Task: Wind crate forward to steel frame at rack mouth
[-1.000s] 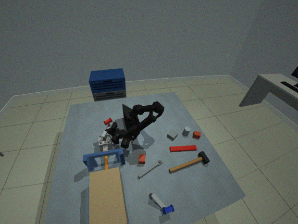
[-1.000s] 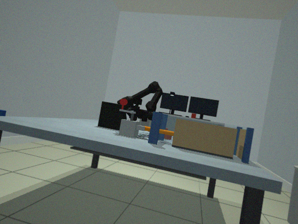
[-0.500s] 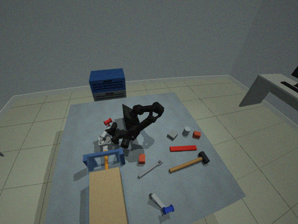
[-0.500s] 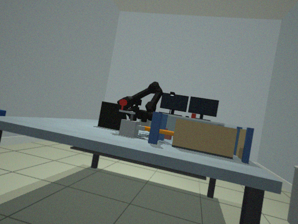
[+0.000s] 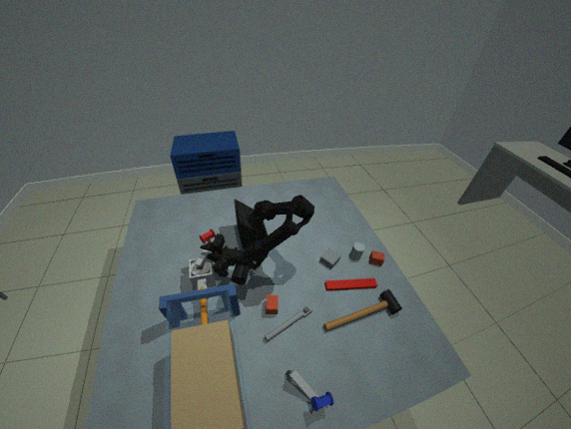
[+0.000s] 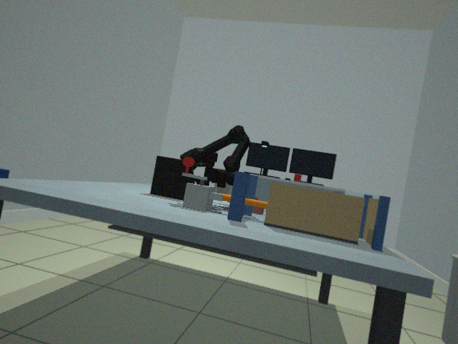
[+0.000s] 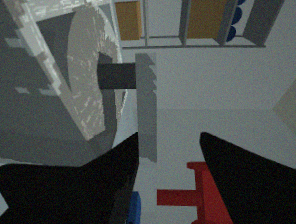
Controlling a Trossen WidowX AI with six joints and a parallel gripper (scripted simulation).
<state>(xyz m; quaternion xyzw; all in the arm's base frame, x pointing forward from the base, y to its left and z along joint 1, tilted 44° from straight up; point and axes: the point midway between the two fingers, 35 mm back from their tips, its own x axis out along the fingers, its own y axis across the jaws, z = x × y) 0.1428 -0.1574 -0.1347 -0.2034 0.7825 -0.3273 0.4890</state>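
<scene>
The red-knobbed winch handle lies 20 mm to the left of my gripper tip, 10 mm below it and 10 mm behind it. From my gripper tip the other things lie so: grey winch: 100 mm below, 30 mm to the right, 30 mm ahead; clear-panelled cubby: 450 mm ahead, 30 mm to the right, 20 mm below; red knob: 40 mm behind, 30 mm to the left, 20 mm above.
</scene>
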